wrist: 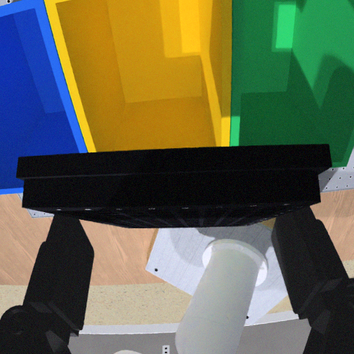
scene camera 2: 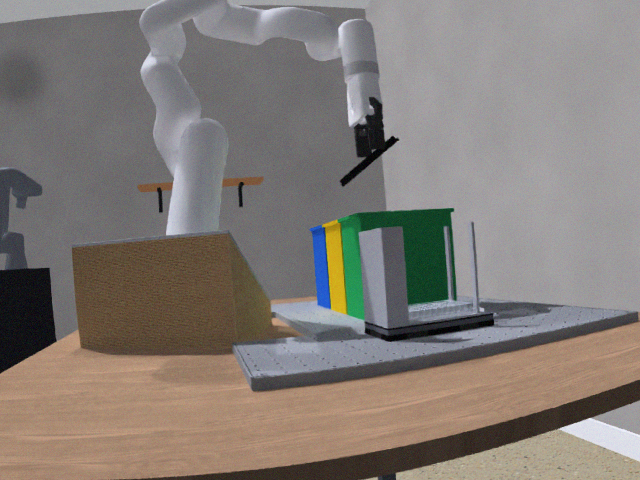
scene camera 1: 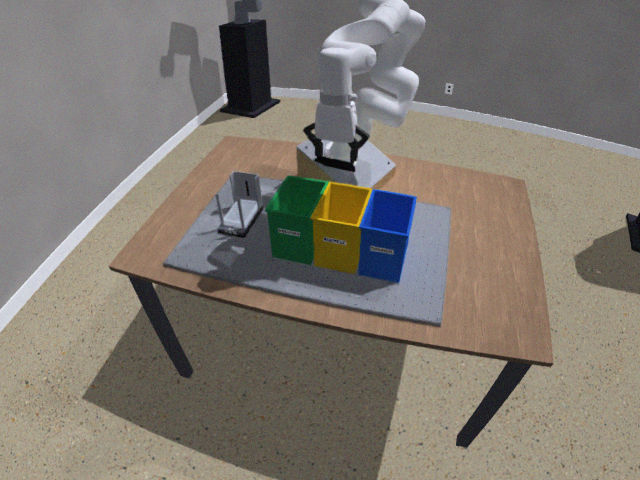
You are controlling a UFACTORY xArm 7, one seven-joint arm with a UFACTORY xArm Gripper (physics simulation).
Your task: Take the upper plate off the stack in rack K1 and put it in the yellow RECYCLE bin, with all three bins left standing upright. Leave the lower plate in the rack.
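Places are measured from the arm's base along level axes (x right, y ahead, z up), in millimetres.
Where they show: gripper, fingertip midpoint: [scene camera 2: 370,153] [scene camera 1: 336,160]; arm's base, link origin: [scene camera 2: 188,269] [scene camera 1: 340,155].
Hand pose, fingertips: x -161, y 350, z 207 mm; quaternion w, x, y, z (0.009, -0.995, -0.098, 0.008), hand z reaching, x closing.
Each offset is from my fingertips to the top centre of the thing. Level surfaces: height alone.
My gripper [scene camera 1: 336,156] [scene camera 2: 370,147] [wrist: 179,223] is shut on the black upper plate [scene camera 1: 334,164] [scene camera 2: 356,171] [wrist: 172,187]. The plate is steeply tilted, above the level of the bin rims. In the wrist view, the opening of the yellow RECYCLE bin @[dx -17, dy -8, dz -135 mm] [scene camera 1: 337,255] [scene camera 2: 334,268] [wrist: 145,80] shows past the plate's edge. The yellow bin stands upright between the upright green bin @[dx +111, dy +19, dz -135 mm] [scene camera 1: 292,248] [scene camera 2: 429,258] [wrist: 265,115] and blue bin @[dx -146, dy -35, dz -135 mm] [scene camera 1: 382,266] [scene camera 2: 319,268] [wrist: 30,100]. The white lower plate [scene camera 1: 241,213] [scene camera 2: 439,309] lies in rack K1 @[dx +346, dy +19, dz -172 mm] [scene camera 1: 238,186] [scene camera 2: 383,279].
The grey perforated board @[dz -315 mm] [scene camera 1: 227,271] [scene camera 2: 310,366] carries the bins and rack on the wooden table @[dz -327 mm] [scene camera 1: 485,268] [scene camera 2: 155,413]. The rack has a tall back wall and two thin front posts. The arm's mounting block [scene camera 1: 379,157] [scene camera 2: 155,299] stands behind the bins.
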